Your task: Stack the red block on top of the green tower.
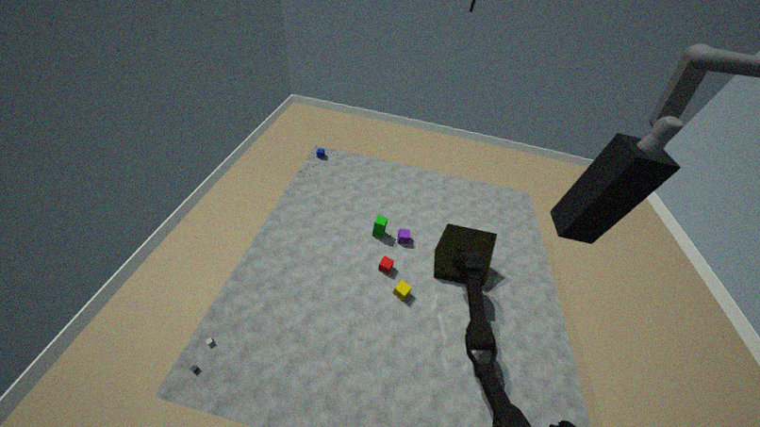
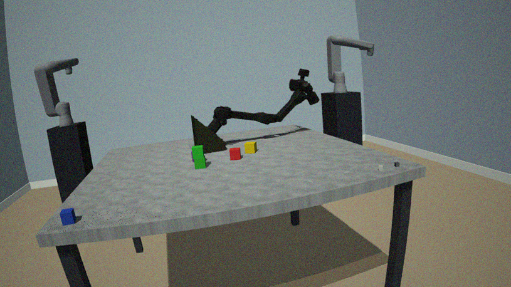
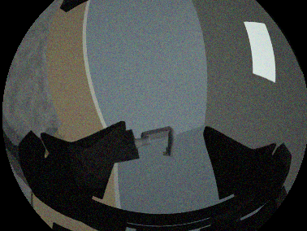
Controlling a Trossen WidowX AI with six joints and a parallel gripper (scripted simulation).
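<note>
Right now my gripper tip is 530 mm short of the red block, 550 mm to the left of it and 300 mm above it. Also, from my gripper tip: blue block 1020 mm ahead, 1180 mm to the right, 300 mm below; yellow block 450 mm ahead, 460 mm to the right, 290 mm below; purple block 480 mm ahead, 710 mm to the right, 290 mm below.
</note>
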